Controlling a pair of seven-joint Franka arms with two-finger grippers.
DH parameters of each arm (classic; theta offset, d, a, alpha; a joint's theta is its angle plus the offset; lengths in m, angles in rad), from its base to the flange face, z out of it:
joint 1: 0 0.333 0 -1.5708
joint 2: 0 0 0 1.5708
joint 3: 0 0.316 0.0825 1.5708
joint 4: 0 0 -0.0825 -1.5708
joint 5: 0 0.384 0 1.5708
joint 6: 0 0 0.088 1.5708
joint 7: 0 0.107 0 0
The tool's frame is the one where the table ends.
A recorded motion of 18 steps. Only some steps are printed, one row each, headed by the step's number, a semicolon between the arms.
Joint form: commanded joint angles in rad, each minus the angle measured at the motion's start. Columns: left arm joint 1, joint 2, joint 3, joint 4, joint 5, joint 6, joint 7; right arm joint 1, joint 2, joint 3, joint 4, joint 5, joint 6, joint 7.
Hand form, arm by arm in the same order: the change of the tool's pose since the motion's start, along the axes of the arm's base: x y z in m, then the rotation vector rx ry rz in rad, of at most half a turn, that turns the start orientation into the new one. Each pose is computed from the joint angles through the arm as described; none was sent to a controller.
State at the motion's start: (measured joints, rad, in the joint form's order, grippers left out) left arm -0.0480 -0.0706 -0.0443 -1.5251 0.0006 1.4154 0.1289; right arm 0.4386 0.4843 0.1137 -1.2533 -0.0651 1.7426 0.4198
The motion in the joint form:
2: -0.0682 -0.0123 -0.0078 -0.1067 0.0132 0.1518 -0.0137; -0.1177 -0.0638 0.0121 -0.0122 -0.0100 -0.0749 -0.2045
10: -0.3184 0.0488 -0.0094 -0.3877 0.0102 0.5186 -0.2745; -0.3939 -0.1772 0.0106 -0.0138 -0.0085 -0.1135 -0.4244
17: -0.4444 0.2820 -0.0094 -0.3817 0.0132 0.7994 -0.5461; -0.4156 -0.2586 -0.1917 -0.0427 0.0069 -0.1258 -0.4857
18: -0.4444 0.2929 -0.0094 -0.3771 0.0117 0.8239 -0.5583; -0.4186 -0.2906 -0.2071 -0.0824 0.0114 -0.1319 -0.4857
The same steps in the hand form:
2: 0.0074 -0.0398 -0.0299 0.0070 -0.0589 -0.0626; 0.0158 -0.0757 0.0319 -0.0225 0.0180 0.0984
10: -0.0031 -0.1789 -0.1651 -0.0144 -0.0825 -0.0572; 0.0373 -0.2588 0.1029 -0.0222 -0.0490 0.0387
17: 0.0138 -0.2697 -0.2727 -0.0596 -0.1195 0.0867; 0.0188 -0.3820 0.1394 -0.0688 -0.0839 -0.1166
18: 0.0173 -0.2718 -0.2749 -0.0716 -0.1332 0.1000; 0.0082 -0.3923 0.1399 -0.0656 -0.0696 -0.1354

